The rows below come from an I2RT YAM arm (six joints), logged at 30 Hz.
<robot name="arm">
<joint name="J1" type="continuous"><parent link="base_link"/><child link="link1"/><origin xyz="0 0 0.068"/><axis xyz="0 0 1"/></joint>
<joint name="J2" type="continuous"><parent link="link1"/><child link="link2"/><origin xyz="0.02 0.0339 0.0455"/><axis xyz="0 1 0"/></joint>
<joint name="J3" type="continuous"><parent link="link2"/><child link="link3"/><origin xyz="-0.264 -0.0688 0"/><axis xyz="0 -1 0"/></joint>
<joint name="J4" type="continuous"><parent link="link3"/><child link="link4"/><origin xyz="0.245 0.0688 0.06"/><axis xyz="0 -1 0"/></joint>
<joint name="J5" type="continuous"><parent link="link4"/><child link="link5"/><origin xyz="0.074 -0.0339 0.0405"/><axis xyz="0 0 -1"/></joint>
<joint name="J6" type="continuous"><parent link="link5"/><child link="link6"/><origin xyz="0.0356 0 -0.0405"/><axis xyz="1 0 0"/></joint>
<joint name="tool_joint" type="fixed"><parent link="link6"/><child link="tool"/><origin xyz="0 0 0" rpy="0 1.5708 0"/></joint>
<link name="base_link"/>
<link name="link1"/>
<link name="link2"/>
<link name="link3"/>
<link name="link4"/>
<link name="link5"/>
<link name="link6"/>
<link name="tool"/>
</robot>
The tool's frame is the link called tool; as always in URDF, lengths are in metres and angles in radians. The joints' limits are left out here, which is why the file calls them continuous.
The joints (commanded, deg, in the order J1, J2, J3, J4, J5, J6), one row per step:
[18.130 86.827 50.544 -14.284 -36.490 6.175]
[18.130 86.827 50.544 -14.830 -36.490 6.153]
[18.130 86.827 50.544 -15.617 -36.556 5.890]
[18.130 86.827 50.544 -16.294 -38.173 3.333]
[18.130 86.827 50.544 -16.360 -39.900 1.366]
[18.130 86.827 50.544 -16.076 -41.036 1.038]
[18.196 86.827 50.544 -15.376 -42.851 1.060]
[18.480 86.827 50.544 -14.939 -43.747 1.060]
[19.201 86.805 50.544 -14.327 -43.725 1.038]
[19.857 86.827 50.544 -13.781 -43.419 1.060]
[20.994 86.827 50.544 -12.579 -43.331 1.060]
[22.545 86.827 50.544 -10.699 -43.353 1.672]
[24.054 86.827 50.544 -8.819 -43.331 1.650]
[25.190 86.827 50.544 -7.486 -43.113 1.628]
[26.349 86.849 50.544 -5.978 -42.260 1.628]
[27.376 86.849 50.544 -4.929 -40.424 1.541]
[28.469 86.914 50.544 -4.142 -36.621 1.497]
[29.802 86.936 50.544 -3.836 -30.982 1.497]
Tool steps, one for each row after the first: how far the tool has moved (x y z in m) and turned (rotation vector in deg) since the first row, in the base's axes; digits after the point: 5 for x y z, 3 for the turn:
[-0.00072 -0.00024 -0.00062 -0.176 0.503 0.014]
[-0.00179 -0.00055 -0.00148 -0.449 1.077 0.220]
[-0.00331 -0.00021 -0.00173 -0.171 0.245 2.816]
[-0.00404 0.00043 -0.00127 0.587 -0.754 5.079]
[-0.00410 0.00098 -0.00060 1.449 -1.027 5.964]
[-0.00401 0.00225 0.00075 3.030 -1.297 7.122]
[-0.00439 0.00412 0.00152 3.830 -1.519 7.961]
[-0.00514 0.00786 0.00230 3.980 -2.130 8.699]
[-0.00572 0.01118 0.00269 3.905 -2.665 9.167]
[-0.00674 0.01718 0.00403 4.195 -3.804 10.278]
[-0.00817 0.02552 0.00623 4.958 -5.071 11.532]
[-0.00979 0.03363 0.00850 5.573 -6.826 13.082]
[-0.01121 0.03963 0.01009 5.897 -8.115 14.113]
[-0.01233 0.04566 0.01166 5.863 -9.687 14.725]
[-0.01326 0.05052 0.01254 5.009 -11.169 14.563]
[-0.01370 0.05501 0.01230 2.747 -12.823 13.073]
[-0.01464 0.05962 0.01134 -0.842 -14.540 10.512]

